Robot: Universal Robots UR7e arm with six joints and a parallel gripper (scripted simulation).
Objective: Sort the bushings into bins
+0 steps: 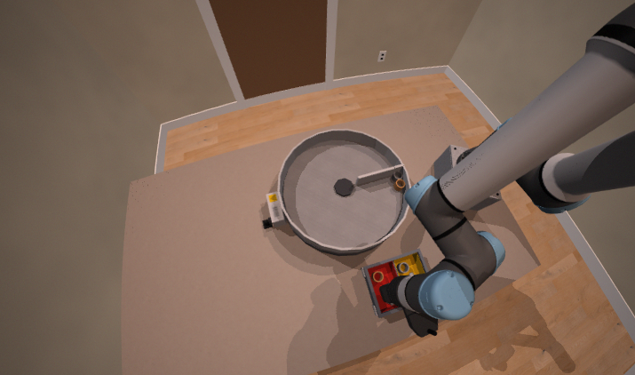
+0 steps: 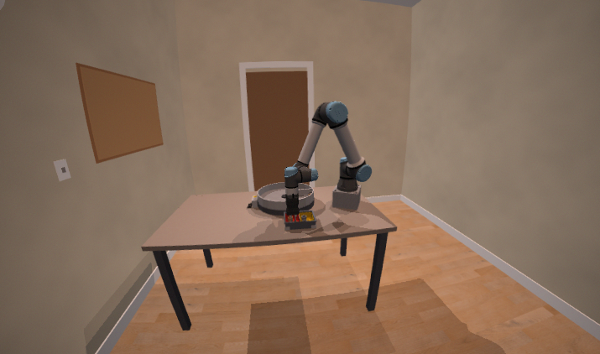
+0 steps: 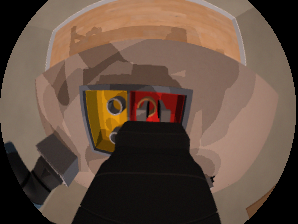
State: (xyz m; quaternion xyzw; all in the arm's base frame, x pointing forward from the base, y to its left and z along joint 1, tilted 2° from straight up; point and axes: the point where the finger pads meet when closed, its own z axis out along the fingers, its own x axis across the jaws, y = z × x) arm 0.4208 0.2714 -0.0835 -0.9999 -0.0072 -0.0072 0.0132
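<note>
The red bin is 4 cm behind my hand and 4 cm to the right of it. The rest, counted from my hand: turntable (3 cm ahead, 37 cm to the right, 2 cm above).
</note>
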